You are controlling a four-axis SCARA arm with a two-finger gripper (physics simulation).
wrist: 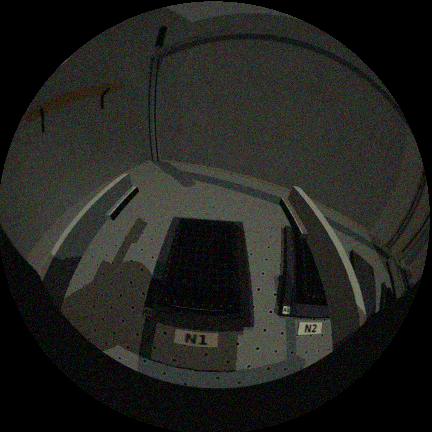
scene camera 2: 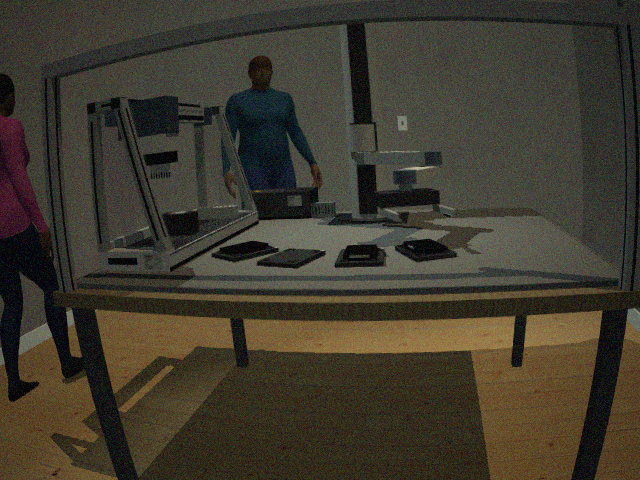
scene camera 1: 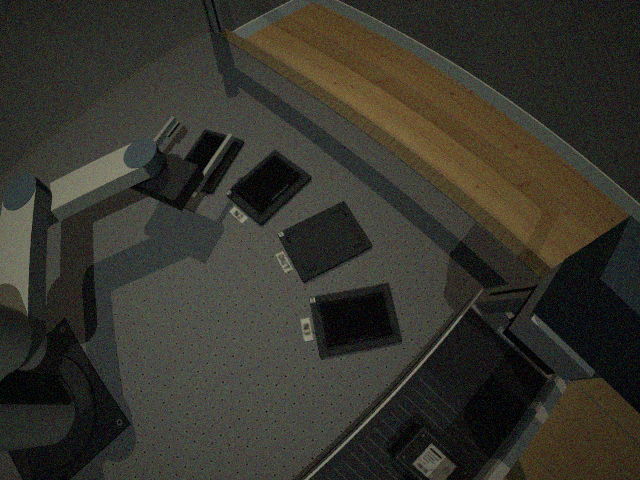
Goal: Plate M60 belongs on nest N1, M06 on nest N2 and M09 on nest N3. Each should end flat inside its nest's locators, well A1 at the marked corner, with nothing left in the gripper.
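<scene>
My gripper (scene camera 1: 193, 147) (scene camera 2: 421, 210) (wrist: 206, 183) is open and empty, fingers spread on either side above nest N1. A dark plate (scene camera 1: 204, 147) (scene camera 2: 425, 244) (wrist: 205, 265) lies on nest N1 (wrist: 200, 319); the arm partly covers it in scene camera 1. A second dark plate (scene camera 1: 268, 180) (wrist: 310, 280) lies on nest N2 (scene camera 1: 298, 176) (wrist: 305, 311), partly behind the right finger in the wrist view. A third nest (scene camera 1: 325, 240) (scene camera 2: 291, 257) shows no raised plate. A fourth nest (scene camera 1: 394, 315) bears a dark plate (scene camera 1: 354, 320) (scene camera 2: 245, 248). Plate names and the farther nest labels are unreadable.
A framed machine (scene camera 2: 136, 178) with a dark ribbed bed (scene camera 1: 465, 372) stands beside the fourth nest. It holds a labelled dark box (scene camera 1: 431, 459) (scene camera 2: 180, 222). Another dark box (scene camera 2: 284, 202) stands farther back. Two people (scene camera 2: 266, 129) (scene camera 2: 20, 175) are near the table.
</scene>
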